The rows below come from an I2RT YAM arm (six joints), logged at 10 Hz.
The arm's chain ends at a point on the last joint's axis. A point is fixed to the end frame.
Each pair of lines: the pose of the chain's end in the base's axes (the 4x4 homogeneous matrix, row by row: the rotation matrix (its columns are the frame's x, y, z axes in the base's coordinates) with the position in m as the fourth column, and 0 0 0 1 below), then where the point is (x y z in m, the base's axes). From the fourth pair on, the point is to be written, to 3 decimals.
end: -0.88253, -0.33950, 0.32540, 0.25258; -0.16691, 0.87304, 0.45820, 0.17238; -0.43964, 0.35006, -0.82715, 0.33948; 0, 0, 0, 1
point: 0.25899 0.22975 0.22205
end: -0.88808, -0.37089, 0.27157, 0.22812; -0.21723, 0.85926, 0.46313, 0.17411; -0.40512, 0.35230, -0.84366, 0.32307; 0, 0, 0, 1
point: 0.22735 0.23017 0.20484
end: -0.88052, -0.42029, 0.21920, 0.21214; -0.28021, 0.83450, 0.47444, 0.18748; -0.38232, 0.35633, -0.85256, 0.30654; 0, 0, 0, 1
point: 0.20474 0.24250 0.18805
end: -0.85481, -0.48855, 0.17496, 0.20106; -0.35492, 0.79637, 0.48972, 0.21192; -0.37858, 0.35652, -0.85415, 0.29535; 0, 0, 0, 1
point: 0.189 0.266 0.177
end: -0.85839, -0.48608, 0.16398, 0.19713; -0.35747, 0.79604, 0.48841, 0.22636; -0.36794, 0.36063, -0.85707, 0.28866; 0, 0, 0, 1
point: 0.183 0.280 0.170
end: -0.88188, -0.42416, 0.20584, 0.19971; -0.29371, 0.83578, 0.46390, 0.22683; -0.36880, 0.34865, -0.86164, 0.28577; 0, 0, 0, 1
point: 0.191 0.280 0.167
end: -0.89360, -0.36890, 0.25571, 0.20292; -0.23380, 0.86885, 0.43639, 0.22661; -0.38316, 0.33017, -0.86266, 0.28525; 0, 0, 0, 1
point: 0.200 0.279 0.165
